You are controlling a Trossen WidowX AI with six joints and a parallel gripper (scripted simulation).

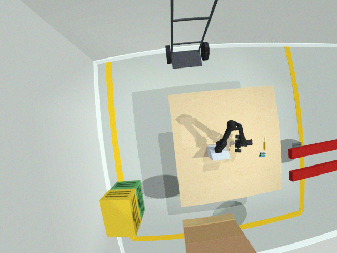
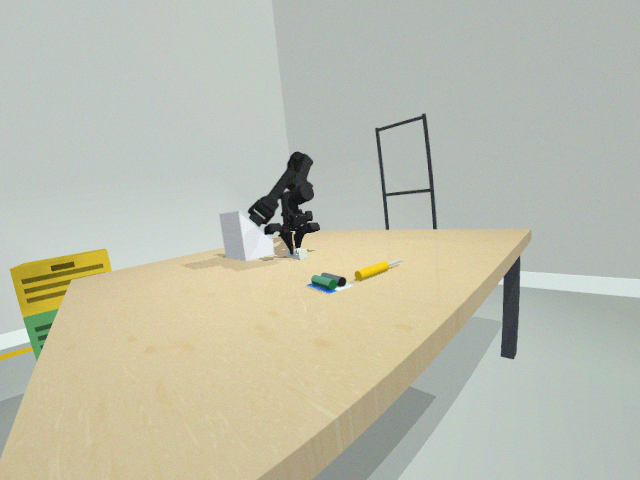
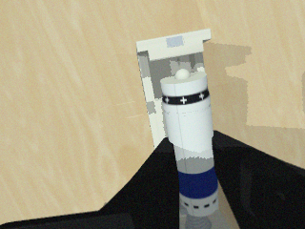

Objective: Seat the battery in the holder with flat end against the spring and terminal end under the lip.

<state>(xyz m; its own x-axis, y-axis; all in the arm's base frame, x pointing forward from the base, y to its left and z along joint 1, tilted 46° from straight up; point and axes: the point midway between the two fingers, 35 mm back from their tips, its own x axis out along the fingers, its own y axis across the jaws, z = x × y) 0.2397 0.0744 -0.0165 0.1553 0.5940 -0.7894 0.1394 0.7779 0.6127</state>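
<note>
The battery lies 10 mm above my gripper tip. Also, from my gripper tip: yellow-handled screwdriver 380 mm ahead, 20 mm to the right.
</note>
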